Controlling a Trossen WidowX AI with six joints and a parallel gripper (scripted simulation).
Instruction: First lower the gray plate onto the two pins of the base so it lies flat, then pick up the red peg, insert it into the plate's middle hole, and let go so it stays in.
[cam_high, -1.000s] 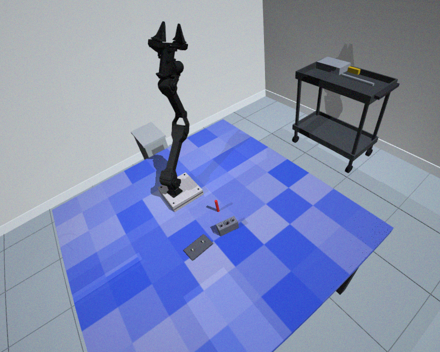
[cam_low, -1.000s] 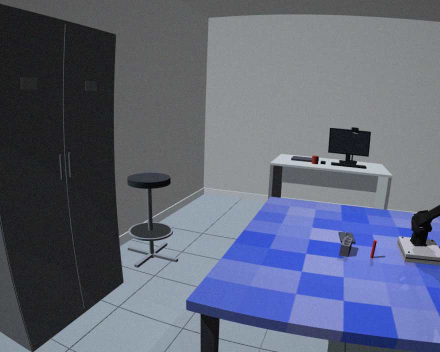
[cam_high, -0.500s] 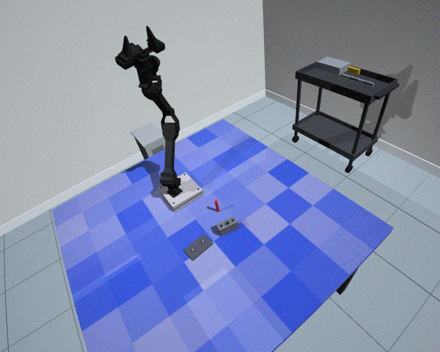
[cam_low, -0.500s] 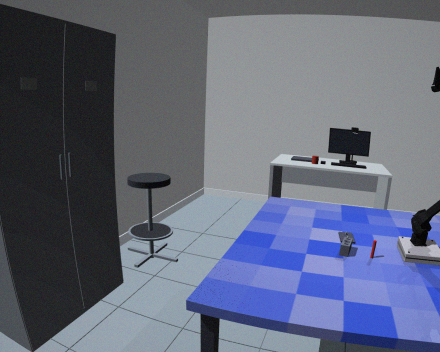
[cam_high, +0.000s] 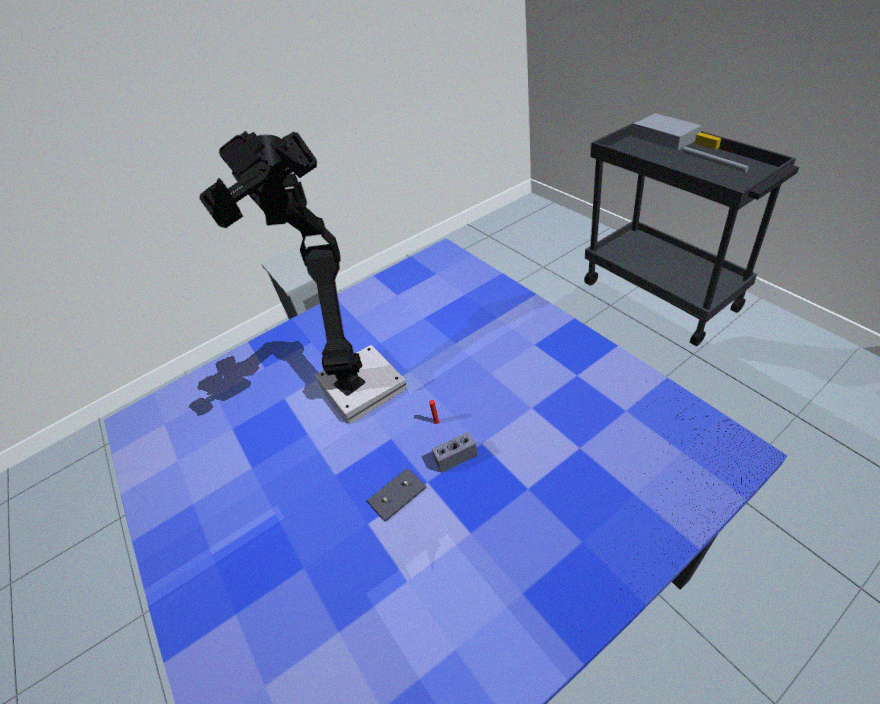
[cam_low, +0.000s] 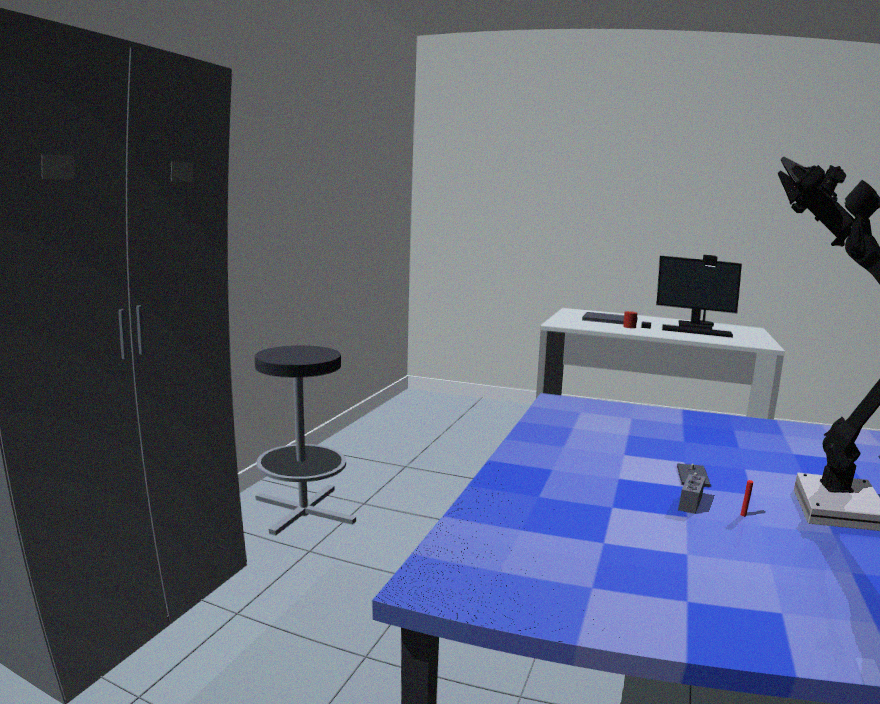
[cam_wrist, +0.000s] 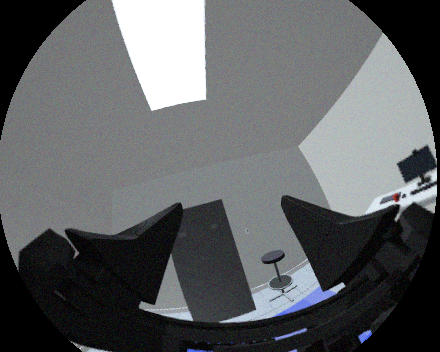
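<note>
The gray plate lies 16 cm ahead of my gripper tip, 13 cm to the left of it and 71 cm below it. Also, from my gripper tip: gray base: 12 cm ahead, 2 cm to the right, 74 cm below; red peg: 5 cm ahead, 18 cm to the left, 71 cm below.
</note>
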